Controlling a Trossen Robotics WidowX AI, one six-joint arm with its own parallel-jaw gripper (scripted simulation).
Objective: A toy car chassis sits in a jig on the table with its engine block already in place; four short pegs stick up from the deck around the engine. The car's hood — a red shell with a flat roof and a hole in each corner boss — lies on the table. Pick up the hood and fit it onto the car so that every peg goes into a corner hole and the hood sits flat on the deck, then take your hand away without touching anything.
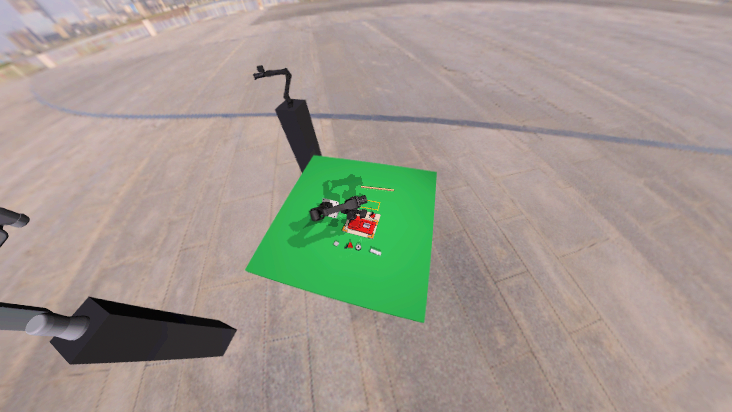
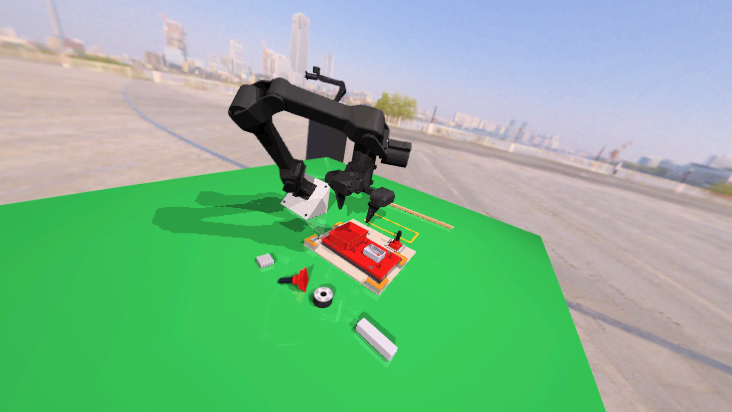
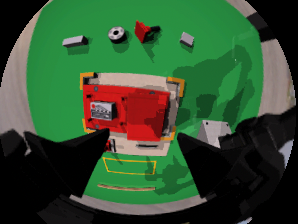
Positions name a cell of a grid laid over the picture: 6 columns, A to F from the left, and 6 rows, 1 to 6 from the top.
Labels:
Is the gripper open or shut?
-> Open.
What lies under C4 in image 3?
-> A beige jig.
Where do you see a beige jig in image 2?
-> C4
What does the gripper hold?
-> Nothing.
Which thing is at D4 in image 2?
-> The gripper.

